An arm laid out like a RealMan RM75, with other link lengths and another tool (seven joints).
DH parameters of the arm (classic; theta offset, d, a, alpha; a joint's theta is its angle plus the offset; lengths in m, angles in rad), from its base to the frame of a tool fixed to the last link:
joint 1: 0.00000 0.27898 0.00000 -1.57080
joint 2: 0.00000 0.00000 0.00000 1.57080
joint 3: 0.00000 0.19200 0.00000 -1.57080
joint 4: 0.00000 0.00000 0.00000 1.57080
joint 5: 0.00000 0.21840 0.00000 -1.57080
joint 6: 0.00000 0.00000 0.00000 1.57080
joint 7: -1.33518 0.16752 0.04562 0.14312
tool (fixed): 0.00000 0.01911 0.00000 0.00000
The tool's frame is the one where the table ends.
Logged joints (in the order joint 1, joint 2, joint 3, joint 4, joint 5, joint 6, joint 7), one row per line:
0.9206, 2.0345, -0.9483, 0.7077, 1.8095, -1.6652, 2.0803
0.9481, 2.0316, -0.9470, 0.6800, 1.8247, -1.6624, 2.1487
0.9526, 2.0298, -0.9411, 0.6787, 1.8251, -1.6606, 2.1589
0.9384, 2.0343, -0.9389, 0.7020, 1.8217, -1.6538, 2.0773
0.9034, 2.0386, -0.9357, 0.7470, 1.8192, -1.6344, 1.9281
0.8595, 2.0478, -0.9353, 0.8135, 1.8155, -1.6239, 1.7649
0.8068, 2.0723, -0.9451, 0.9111, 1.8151, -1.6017, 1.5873
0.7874, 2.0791, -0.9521, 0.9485, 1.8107, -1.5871, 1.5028
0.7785, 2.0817, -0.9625, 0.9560, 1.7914, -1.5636, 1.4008
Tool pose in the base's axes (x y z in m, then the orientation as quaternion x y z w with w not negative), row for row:
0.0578, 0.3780, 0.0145, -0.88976, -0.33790, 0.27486, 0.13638
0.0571, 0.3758, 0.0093, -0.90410, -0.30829, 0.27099, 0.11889
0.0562, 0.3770, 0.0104, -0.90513, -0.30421, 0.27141, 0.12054
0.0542, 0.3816, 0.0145, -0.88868, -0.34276, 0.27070, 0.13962
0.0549, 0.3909, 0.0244, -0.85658, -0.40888, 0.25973, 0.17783
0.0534, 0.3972, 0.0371, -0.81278, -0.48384, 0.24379, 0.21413
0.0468, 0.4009, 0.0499, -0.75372, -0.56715, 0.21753, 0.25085
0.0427, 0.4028, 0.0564, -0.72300, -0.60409, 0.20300, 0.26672
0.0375, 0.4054, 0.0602, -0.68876, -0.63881, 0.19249, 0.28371
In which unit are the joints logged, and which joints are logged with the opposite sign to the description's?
The joints are logged in radians. Opposite sign: joint 4, joint 5.
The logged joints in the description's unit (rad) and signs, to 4 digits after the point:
0.9206, 2.0345, -0.9483, -0.7077, -1.8095, -1.6652, 2.0803
0.9481, 2.0316, -0.9470, -0.6800, -1.8247, -1.6624, 2.1487
0.9526, 2.0298, -0.9411, -0.6787, -1.8251, -1.6606, 2.1589
0.9384, 2.0343, -0.9389, -0.7020, -1.8217, -1.6538, 2.0773
0.9034, 2.0386, -0.9357, -0.7470, -1.8192, -1.6344, 1.9281
0.8595, 2.0478, -0.9353, -0.8135, -1.8155, -1.6239, 1.7649
0.8068, 2.0723, -0.9451, -0.9111, -1.8151, -1.6017, 1.5873
0.7874, 2.0791, -0.9521, -0.9485, -1.8107, -1.5871, 1.5028
0.7785, 2.0817, -0.9625, -0.9560, -1.7914, -1.5636, 1.4008

